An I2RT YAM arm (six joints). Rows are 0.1 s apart.
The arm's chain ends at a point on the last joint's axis. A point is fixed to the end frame.
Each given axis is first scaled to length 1.
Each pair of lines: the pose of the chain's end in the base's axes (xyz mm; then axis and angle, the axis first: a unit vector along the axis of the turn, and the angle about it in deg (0 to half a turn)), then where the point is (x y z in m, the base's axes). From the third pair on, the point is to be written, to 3 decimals.
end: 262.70, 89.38, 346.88, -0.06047, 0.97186, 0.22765, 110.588
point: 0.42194 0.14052 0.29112
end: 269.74, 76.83, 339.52, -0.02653, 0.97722, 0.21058, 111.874
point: 0.42951 0.11935 0.27831
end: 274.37, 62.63, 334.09, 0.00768, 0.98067, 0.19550, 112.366
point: 0.435 0.096 0.270
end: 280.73, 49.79, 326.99, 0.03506, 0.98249, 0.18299, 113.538
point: 0.441 0.077 0.258
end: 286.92, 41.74, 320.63, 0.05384, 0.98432, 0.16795, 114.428
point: 0.446 0.063 0.248
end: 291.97, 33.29, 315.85, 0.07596, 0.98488, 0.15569, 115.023
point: 0.451 0.048 0.241
